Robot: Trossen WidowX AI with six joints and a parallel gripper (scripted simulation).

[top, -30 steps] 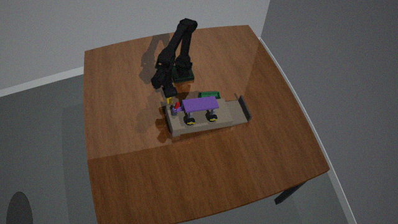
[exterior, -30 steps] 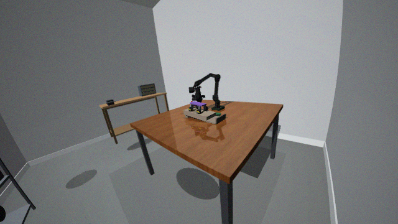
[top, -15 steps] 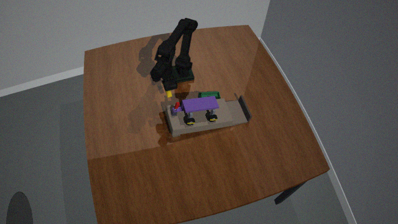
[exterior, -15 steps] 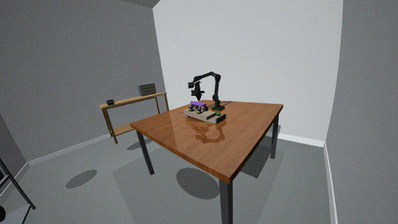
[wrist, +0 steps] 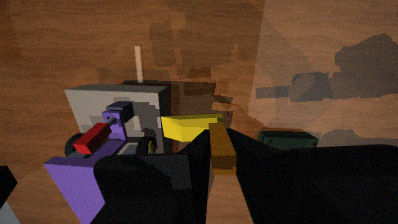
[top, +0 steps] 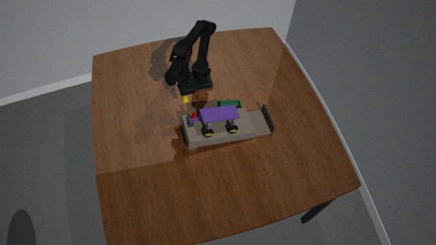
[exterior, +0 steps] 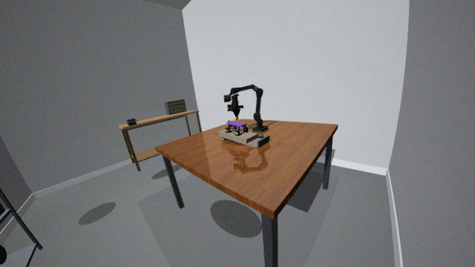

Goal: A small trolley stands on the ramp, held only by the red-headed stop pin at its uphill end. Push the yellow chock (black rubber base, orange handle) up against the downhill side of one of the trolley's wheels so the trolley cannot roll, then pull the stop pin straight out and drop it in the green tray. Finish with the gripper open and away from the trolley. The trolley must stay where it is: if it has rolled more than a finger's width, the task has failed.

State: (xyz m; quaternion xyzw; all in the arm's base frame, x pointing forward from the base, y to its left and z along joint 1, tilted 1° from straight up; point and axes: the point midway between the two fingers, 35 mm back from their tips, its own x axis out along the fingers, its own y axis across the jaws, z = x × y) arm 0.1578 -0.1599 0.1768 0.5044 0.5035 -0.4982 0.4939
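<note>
Now: gripper tip 20 mm short of the yellow chock and 10 mm above it. The rest, counted from my gripper tip: purple-topped trolley 170 mm ahead, 110 mm to the left, 60 mm below; then red-headed stop pin 140 mm ahead, 40 mm below; then grey ramp 170 mm ahead, 130 mm below, 120 mm to the left.
</note>
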